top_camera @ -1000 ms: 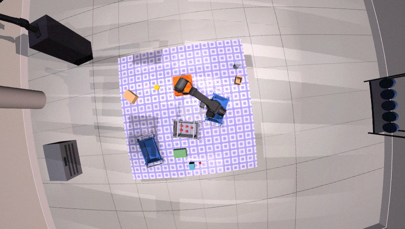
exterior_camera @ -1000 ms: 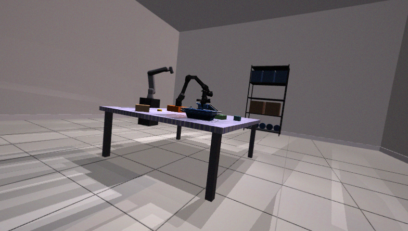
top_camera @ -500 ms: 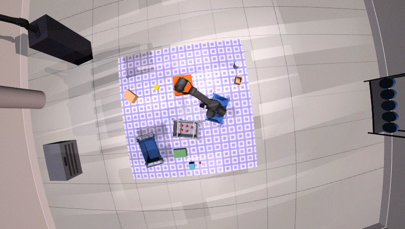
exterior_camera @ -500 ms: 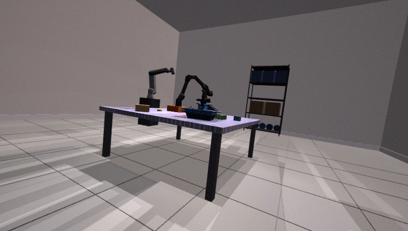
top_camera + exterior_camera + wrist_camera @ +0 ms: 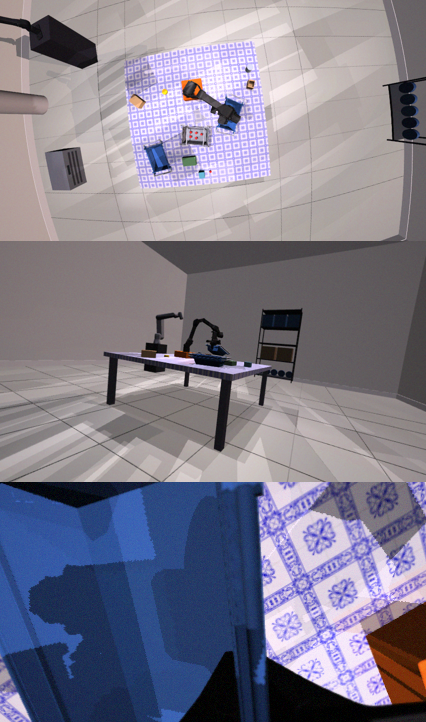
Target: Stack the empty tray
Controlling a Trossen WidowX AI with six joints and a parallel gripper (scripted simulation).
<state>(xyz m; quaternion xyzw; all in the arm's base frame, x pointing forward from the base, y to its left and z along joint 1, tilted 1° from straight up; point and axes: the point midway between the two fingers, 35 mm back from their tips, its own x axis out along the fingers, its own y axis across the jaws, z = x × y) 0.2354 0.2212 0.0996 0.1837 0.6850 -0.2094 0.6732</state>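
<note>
Right now the blue tray is 60 mm to the left of my gripper tip and 40 mm ahead of it. The rest, counted from my gripper tip: grey cylinder (340 mm to the left, 320 mm behind, 90 mm below); small brown box (320 mm to the left, 180 mm behind, 110 mm below); green block (390 mm to the right, 340 mm ahead, 110 mm below).
</note>
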